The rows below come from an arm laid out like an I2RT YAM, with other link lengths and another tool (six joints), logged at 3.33 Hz.
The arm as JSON. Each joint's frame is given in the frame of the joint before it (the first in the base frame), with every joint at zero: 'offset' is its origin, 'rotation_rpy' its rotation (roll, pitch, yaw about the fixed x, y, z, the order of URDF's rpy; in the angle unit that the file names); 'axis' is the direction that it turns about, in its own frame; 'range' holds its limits. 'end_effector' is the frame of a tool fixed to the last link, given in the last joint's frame.
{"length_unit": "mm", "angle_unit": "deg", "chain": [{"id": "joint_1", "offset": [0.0, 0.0, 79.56], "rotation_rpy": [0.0, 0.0, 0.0], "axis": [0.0, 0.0, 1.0], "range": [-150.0, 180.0]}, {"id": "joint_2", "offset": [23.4, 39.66, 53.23], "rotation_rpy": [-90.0, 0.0, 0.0], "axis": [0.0, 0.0, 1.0], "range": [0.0, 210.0]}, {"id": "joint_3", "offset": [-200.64, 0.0, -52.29], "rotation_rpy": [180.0, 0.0, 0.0], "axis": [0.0, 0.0, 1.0], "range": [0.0, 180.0]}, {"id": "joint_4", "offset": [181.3, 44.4, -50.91], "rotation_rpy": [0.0, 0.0, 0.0], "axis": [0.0, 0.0, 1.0], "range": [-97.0, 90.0]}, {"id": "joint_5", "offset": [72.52, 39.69, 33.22], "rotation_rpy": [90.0, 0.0, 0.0], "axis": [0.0, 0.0, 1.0], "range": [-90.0, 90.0]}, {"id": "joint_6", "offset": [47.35, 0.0, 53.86], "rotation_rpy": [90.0, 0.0, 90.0], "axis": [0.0, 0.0, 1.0], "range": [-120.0, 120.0]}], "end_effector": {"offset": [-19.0, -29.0, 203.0], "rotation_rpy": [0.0, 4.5, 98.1]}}
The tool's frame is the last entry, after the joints.
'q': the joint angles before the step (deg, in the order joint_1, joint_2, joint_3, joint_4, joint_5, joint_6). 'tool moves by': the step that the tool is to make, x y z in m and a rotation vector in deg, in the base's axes. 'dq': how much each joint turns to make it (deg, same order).
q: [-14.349, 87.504, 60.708, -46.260, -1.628, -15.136]
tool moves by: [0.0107, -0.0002, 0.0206, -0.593, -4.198, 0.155]
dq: [0.094, -4.066, 0.032, 0.119, -0.457, 0.093]
